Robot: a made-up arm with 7 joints.
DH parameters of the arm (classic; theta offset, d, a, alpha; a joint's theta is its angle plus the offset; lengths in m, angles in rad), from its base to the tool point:
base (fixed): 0 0.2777 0.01 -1.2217
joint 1: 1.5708 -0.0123 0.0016 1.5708
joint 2: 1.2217 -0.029 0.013 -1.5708
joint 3: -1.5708 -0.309 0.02 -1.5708
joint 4: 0 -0.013 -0.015 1.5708
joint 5: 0 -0.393 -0.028 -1.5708
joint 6: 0 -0.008 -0.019 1.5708
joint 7: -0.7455 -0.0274 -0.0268 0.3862
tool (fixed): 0.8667 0.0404 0 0
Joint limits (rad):
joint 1: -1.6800..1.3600
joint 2: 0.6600..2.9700
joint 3: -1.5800..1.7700
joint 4: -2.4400..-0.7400
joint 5: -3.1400..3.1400
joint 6: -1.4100..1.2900
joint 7: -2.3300..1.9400
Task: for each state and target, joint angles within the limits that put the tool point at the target. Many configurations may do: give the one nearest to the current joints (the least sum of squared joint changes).
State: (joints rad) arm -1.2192 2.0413 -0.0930 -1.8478 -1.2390 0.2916 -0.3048
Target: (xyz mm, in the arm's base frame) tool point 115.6 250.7 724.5
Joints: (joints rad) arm -1.2237 1.9977 -0.2096 -1.4156 -1.1639 0.3803 -0.2648
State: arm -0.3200 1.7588 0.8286 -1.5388 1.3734 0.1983 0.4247
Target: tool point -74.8 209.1 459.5
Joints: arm -0.7788 0.9842 1.7118 -2.3454 1.5997 0.5159 0.5078
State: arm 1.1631 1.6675 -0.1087 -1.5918 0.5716 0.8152 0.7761
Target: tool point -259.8 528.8 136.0
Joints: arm 1.2958 1.4702 -0.2227 -0.9482 0.4871 0.6074 0.7675
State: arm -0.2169 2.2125 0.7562 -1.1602 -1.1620 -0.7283 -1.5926
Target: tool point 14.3 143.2 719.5
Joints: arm -0.4791 1.7644 0.9707 -1.7593 -1.2356 -0.6764 -1.6539
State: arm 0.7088 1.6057 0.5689 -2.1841 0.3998 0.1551 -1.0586
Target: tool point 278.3 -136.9 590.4
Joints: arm 0.3293 2.4307 1.1370 -2.0663 0.3215 0.0764 -1.0673
